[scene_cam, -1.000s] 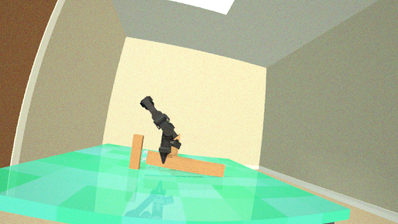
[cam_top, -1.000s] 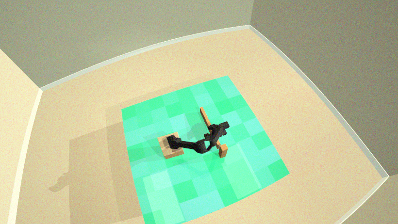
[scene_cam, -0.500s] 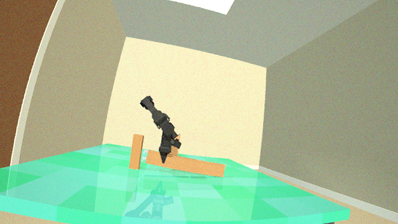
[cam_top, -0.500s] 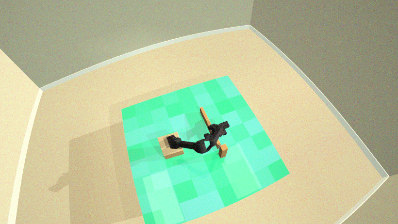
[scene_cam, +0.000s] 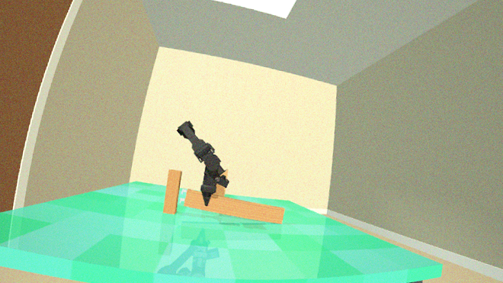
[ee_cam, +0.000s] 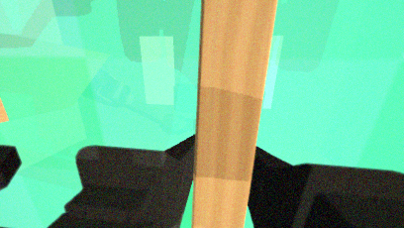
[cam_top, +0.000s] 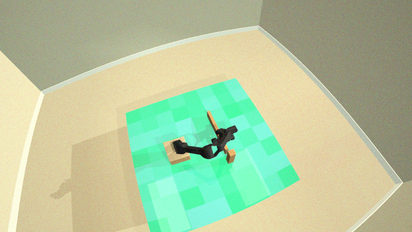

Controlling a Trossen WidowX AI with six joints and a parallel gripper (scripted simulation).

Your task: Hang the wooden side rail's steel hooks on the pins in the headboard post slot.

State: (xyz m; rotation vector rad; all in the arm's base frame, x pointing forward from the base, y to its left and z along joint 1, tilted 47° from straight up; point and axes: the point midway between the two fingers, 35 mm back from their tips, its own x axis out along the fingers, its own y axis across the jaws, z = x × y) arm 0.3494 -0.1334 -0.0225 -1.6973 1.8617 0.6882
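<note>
Now: gripper tip 15 cm to the left of the headboard post and 4 cm below it.
</note>
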